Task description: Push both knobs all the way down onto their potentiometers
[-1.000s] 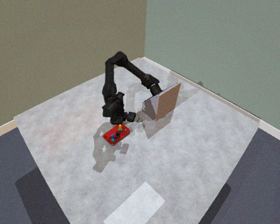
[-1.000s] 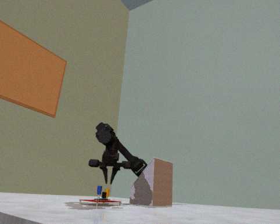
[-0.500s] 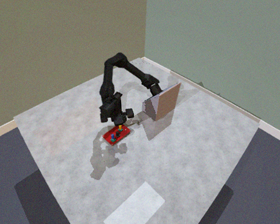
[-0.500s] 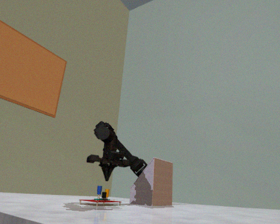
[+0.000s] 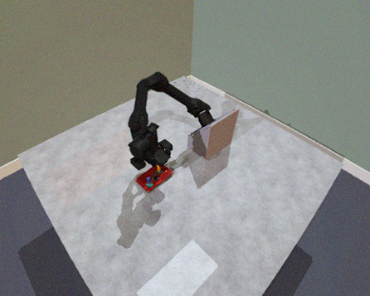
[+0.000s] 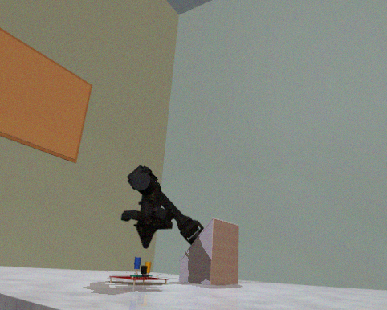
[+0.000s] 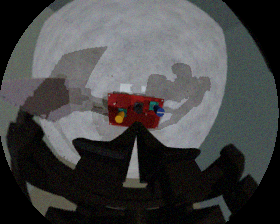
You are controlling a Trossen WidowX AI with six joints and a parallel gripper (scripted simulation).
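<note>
The blue knob is 40 mm below my gripper tip, 40 mm ahead of it and 20 mm to the left of it. Also, from my gripper tip: yellow knob (60 mm below, 40 mm behind, 20 mm to the right).
</note>
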